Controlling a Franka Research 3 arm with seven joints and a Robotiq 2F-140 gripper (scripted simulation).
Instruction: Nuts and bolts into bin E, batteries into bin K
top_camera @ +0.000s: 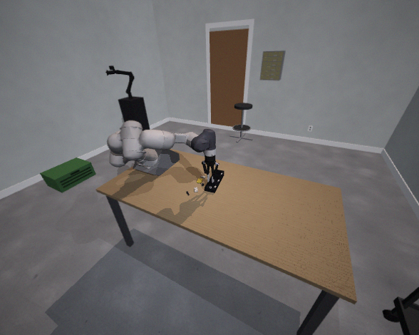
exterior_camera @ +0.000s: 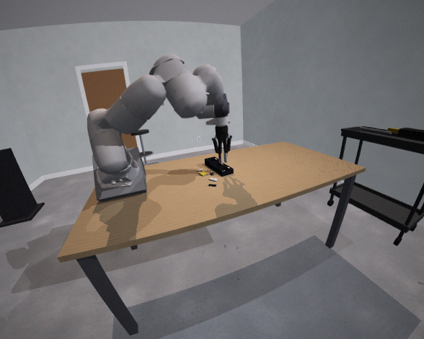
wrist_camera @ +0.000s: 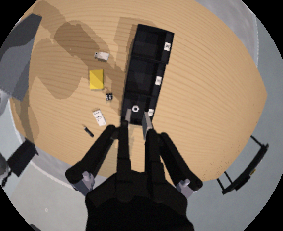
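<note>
Now: the dark piece 14 cm behind my hand, 13 cm to the right of it and 10 cm below it. From my hand the other things lie so: yellow piece (12 cm behind, 5 cm to the left, 10 cm below); then white spotted card (10 cm behind, 6 cm to the right, 10 cm below).
</note>
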